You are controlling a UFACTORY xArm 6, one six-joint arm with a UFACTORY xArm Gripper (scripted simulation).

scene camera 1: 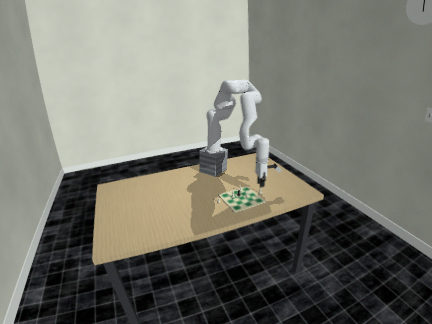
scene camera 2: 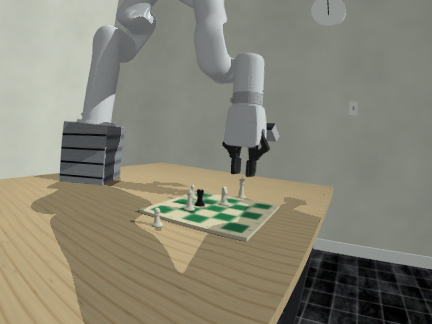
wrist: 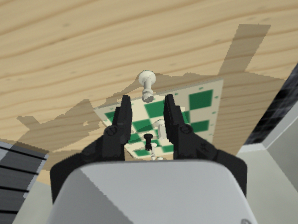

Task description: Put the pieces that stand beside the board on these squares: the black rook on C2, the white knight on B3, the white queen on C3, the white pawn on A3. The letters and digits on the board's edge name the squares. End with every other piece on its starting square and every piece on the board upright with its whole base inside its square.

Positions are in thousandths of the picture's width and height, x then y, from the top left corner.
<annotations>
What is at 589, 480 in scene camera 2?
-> The gripper.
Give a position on a cream chessboard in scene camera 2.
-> At 559, 677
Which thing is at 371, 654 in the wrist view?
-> The gripper.
</annotations>
